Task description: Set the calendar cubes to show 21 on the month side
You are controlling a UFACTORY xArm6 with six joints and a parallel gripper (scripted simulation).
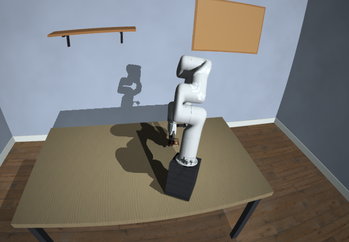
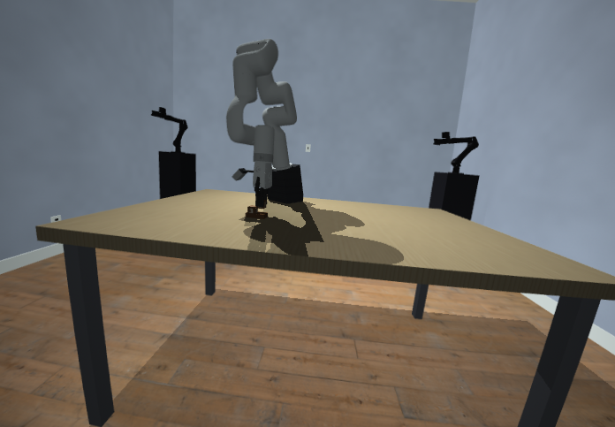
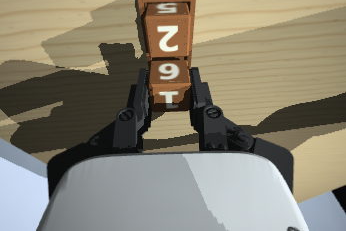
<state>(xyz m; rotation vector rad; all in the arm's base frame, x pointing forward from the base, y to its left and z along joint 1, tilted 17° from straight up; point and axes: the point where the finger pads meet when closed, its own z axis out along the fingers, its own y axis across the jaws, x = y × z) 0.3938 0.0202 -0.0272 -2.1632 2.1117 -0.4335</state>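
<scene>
My hand is 6 cm above the brown wooden tray and 2 cm to the left of it.
</scene>
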